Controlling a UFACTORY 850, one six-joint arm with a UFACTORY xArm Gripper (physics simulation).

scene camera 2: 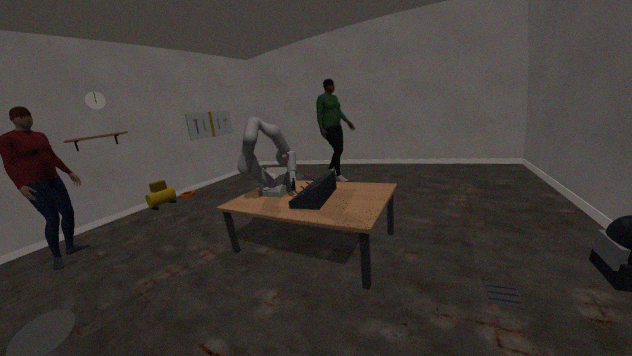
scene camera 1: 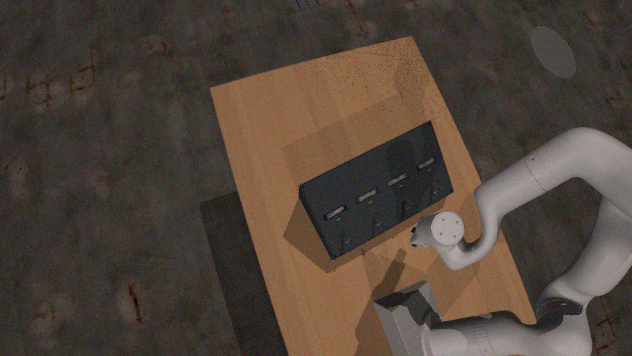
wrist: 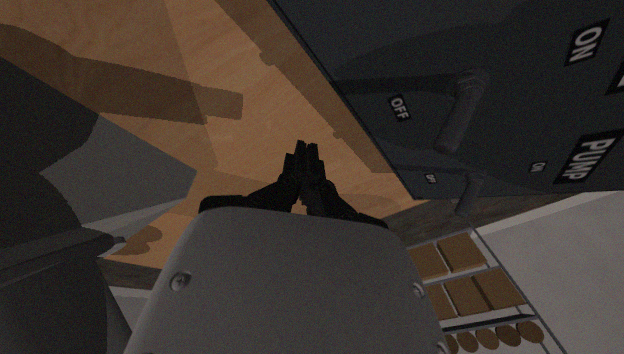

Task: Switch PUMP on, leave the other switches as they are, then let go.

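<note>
A dark switch panel (scene camera 1: 380, 165) (scene camera 2: 312, 197) (wrist: 400, 40) stands tilted on the table, with several levers in a row. In the wrist view the PUMP label (wrist: 585, 157) lines up with the small ON and OFF marks of the far lever (wrist: 469, 196), near the panel's end. That lever is at the panel's right end in scene camera 1. A nearer lever (wrist: 459, 117) stands between larger OFF and ON marks. The dim light and angle hide which position each lever is in. My gripper (scene camera 1: 414, 237) (scene camera 2: 293, 188) (wrist: 302, 155) is shut and empty, just off the panel's lower edge, apart from the levers.
The wooden table (scene camera 1: 265, 125) (scene camera 2: 370, 200) carries the panel and the robot's grey base (scene camera 1: 400, 322) (wrist: 125, 165). A rack (wrist: 490, 323) with brown boxes is beyond the panel's end. A person in green (scene camera 2: 328, 112) and one in red (scene camera 2: 27, 157) stand away from the table.
</note>
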